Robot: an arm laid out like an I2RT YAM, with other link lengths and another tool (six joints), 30 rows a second.
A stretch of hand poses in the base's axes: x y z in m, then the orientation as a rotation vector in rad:
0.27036 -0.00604 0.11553 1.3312 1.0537 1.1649
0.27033 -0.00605 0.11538 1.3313 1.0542 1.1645
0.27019 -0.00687 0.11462 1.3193 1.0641 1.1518
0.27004 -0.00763 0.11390 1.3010 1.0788 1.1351
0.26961 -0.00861 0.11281 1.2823 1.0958 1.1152
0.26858 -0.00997 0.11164 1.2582 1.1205 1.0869
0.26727 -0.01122 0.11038 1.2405 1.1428 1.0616
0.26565 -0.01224 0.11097 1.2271 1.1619 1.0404
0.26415 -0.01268 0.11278 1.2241 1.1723 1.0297
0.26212 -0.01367 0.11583 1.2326 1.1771 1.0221
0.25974 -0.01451 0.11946 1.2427 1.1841 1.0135
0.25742 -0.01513 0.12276 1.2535 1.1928 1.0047
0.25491 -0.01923 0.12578 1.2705 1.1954 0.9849
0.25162 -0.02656 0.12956 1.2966 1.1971 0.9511
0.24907 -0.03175 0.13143 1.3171 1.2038 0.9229
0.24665 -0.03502 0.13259 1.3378 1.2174 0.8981
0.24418 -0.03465 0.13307 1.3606 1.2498 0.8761
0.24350 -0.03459 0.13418 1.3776 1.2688 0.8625
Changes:
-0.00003 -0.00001 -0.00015 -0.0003 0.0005 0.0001
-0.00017 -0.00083 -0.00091 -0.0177 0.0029 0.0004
-0.00032 -0.00159 -0.00163 -0.0426 0.0057 0.0024
-0.00075 -0.00257 -0.00272 -0.0701 0.0107 0.0042
-0.00178 -0.00393 -0.00389 -0.1075 0.0199 0.0069
-0.00309 -0.00518 -0.00515 -0.1382 0.0308 0.0091
-0.00471 -0.00620 -0.00456 -0.1630 0.0412 0.0112
-0.00621 -0.00664 -0.00275 -0.1731 0.0491 0.0121
-0.00824 -0.00763 0.00030 -0.1725 0.0594 0.0092
-0.01062 -0.00847 0.00393 -0.1719 0.0722 0.0069
-0.01294 -0.00909 0.00723 -0.1711 0.0866 0.0055
-0.01545 -0.01319 0.01025 -0.1712 0.1046 -0.0074
-0.01874 -0.02052 0.01403 -0.1725 0.1321 -0.0305
-0.02129 -0.02571 0.01590 -0.1752 0.1577 -0.0459
-0.02371 -0.02898 0.01706 -0.1768 0.1864 -0.0545
-0.02618 -0.02861 0.01754 -0.1783 0.2264 -0.0491
-0.02686 -0.02855 0.01865 -0.1769 0.2522 -0.0466

